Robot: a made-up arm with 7 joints.
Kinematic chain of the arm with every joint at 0, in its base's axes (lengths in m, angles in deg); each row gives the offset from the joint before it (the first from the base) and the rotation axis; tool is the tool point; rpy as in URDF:
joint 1: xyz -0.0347 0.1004 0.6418 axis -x
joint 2: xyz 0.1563 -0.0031 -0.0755 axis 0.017 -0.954 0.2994
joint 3: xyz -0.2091 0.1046 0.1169 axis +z
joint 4: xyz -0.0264 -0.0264 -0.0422 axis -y
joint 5: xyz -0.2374 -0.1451 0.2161 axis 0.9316 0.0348 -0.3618
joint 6: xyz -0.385 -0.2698 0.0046 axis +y
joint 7: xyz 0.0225 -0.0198 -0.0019 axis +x
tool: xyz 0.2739 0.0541 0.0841 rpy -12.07 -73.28 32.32
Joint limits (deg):
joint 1: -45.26..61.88
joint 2: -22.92..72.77
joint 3: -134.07..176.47
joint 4: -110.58..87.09
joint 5: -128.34..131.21
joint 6: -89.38..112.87
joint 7: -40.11..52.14
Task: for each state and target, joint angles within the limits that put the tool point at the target. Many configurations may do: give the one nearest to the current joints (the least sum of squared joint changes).
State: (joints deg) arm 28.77 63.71 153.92 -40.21 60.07 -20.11 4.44
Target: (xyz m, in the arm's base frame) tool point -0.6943 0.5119 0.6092
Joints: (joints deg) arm 24.96 64.04 170.17 -59.67 44.82 -51.73 11.52
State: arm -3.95 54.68 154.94 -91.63 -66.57 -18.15 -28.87
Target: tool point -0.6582 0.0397 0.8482
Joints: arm -24.41 35.91 176.47 -65.32 -87.38 -40.43 -22.92
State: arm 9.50 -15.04 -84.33 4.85 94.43 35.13 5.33
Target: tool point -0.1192 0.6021 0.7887
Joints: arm -3.86 -12.52 -79.04 -3.30 97.94 34.28 2.59
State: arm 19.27 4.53 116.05 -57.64 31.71 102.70 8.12
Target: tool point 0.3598 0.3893 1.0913
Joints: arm 33.92 1.80 130.06 -68.05 17.96 102.77 9.83
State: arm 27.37 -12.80 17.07 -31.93 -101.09 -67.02 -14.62
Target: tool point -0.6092 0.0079 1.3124
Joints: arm 6.90 3.10 25.61 -11.81 -99.11 -83.77 -11.13
